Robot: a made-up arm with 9 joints. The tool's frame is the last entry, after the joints. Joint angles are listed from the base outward.
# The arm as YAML. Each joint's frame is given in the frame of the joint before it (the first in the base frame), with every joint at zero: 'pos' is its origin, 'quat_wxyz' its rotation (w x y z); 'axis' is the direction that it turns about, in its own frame. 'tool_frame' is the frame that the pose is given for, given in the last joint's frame.
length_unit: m
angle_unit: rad
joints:
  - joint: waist
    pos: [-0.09, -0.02, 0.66]
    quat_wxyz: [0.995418, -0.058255, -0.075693, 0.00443]
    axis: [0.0, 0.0, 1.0]
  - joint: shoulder
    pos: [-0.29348, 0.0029, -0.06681]
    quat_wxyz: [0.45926, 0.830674, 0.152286, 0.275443]
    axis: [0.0, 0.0, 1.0]
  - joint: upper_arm
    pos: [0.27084, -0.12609, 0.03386]
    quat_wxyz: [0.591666, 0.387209, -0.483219, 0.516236]
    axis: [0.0, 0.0, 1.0]
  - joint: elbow
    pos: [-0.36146, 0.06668, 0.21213]
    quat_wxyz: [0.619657, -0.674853, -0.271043, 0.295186]
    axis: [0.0, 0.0, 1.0]
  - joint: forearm
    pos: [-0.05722, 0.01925, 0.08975]
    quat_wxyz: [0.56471, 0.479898, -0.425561, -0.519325]
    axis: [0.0, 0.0, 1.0]
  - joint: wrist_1
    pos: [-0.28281, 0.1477, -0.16]
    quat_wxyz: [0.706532, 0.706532, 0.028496, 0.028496]
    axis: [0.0, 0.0, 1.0]
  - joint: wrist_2
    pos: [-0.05, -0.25, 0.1]
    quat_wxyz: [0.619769, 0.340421, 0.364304, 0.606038]
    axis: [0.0, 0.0, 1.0]
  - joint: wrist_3
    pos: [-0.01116, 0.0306, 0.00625]
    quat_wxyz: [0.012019, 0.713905, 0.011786, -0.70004]
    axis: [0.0, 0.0, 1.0]
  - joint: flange
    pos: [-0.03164, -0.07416, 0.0]
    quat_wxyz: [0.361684, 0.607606, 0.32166, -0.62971]
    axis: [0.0, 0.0, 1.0]
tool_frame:
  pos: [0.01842, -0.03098, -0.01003]
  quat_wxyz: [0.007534, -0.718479, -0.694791, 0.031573]
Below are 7 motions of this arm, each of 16 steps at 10 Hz.
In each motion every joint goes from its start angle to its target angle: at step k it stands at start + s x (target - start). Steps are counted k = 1, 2, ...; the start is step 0. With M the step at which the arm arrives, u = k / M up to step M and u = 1 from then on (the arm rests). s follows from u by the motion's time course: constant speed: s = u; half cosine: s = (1 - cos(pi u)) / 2; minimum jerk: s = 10 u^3 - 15 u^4 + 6 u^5.
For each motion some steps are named. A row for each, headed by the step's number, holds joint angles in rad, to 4 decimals.
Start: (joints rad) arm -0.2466 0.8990 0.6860 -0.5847 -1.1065 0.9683 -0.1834 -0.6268 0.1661
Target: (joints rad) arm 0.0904 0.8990 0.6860 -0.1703 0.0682 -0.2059 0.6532 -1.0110 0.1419
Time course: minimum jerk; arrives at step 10
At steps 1, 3, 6, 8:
1: -0.2437 0.8990 0.6860 -0.5812 -1.0964 0.9582 -0.1762 -0.6301 0.1659
3: -0.1916 0.8990 0.6860 -0.5171 -0.9149 0.7768 -0.0470 -0.6895 0.1622
6: -0.0166 0.8990 0.6860 -0.3018 -0.3047 0.1668 0.3876 -0.8890 0.1496
8: 0.0709 0.8990 0.6860 -0.1943 0.0002 -0.1379 0.6047 -0.9887 0.1433

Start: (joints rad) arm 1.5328 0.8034 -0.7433 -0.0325 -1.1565 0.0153 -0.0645 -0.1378 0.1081
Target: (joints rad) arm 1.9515 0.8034 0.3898 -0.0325 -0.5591 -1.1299 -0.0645 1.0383 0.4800
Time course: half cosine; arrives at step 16
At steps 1, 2, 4, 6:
1: 1.5368 0.8034 -0.7324 -0.0325 -1.1508 0.0043 -0.0645 -0.1265 0.1117
2: 1.5487 0.8034 -0.7002 -0.0325 -1.1338 -0.0283 -0.0645 -0.0930 0.1223
4: 1.5941 0.8034 -0.5774 -0.0325 -1.0690 -0.1524 -0.0645 0.0344 0.1626
6: 1.6620 0.8034 -0.3936 -0.0325 -0.9721 -0.3382 -0.0645 0.2252 0.2229

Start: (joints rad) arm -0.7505 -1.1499 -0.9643 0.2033 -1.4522 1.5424 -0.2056 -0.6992 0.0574
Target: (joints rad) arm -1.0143 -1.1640 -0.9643 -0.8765 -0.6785 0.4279 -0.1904 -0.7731 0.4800
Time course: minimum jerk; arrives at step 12
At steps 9, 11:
9: -0.9870 -1.1625 -0.9643 -0.7647 -0.7586 0.5433 -0.1920 -0.7655 0.4363
11: -1.0130 -1.1639 -0.9643 -0.8710 -0.6824 0.4336 -0.1905 -0.7727 0.4778

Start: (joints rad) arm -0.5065 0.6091 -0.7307 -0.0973 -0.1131 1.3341 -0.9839 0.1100 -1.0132
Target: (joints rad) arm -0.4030 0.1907 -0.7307 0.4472 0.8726 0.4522 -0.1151 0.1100 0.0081
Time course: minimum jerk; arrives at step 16
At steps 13, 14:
13: -0.4080 0.2111 -0.7307 0.4206 0.8245 0.4952 -0.1575 0.1100 -0.0417
14: -0.4047 0.1974 -0.7307 0.4385 0.8568 0.4664 -0.1290 0.1100 -0.0083

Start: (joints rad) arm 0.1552 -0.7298 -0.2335 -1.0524 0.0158 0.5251 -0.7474 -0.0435 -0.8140
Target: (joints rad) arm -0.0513 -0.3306 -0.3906 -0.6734 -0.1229 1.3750 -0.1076 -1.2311 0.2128
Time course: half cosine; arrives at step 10
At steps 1, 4, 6, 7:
1: 0.1501 -0.7200 -0.2373 -1.0431 0.0124 0.5459 -0.7317 -0.0726 -0.7889
4: 0.0839 -0.5919 -0.2878 -0.9215 -0.0321 0.8187 -0.5264 -0.4538 -0.4592
6: 0.0200 -0.4685 -0.3363 -0.8043 -0.0750 1.0814 -0.3286 -0.8208 -0.1420
7: -0.0087 -0.4129 -0.3582 -0.7515 -0.0943 1.1998 -0.2395 -0.9863 0.0012

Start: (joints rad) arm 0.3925 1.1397 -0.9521 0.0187 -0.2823 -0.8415 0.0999 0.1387 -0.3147
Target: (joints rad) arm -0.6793 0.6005 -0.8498 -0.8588 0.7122 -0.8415 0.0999 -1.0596 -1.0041
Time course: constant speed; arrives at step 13
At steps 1, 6, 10, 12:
1: 0.3101 1.0982 -0.9442 -0.0488 -0.2058 -0.8415 0.0999 0.0465 -0.3677
6: -0.1022 0.8908 -0.9049 -0.3863 0.1767 -0.8415 0.0999 -0.4144 -0.6329
10: -0.4320 0.7249 -0.8734 -0.6563 0.4827 -0.8415 0.0999 -0.7831 -0.8450
12: -0.5969 0.6420 -0.8577 -0.7913 0.6357 -0.8415 0.0999 -0.9674 -0.9511

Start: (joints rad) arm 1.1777 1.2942 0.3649 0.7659 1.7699 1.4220 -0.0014 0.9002 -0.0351
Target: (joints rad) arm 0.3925 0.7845 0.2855 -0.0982 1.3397 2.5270 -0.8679 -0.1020 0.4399
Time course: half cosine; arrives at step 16
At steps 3, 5, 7, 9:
3: 1.1115 1.2513 0.3582 0.6931 1.7336 1.5151 -0.0744 0.8157 0.0049
5: 1.0032 1.1809 0.3473 0.5739 1.6743 1.6675 -0.1939 0.6775 0.0705
7: 0.8617 1.0891 0.3329 0.4181 1.5968 1.8667 -0.3501 0.4969 0.1561
9: 0.7085 0.9896 0.3175 0.2496 1.5128 2.0823 -0.5192 0.3013 0.2487

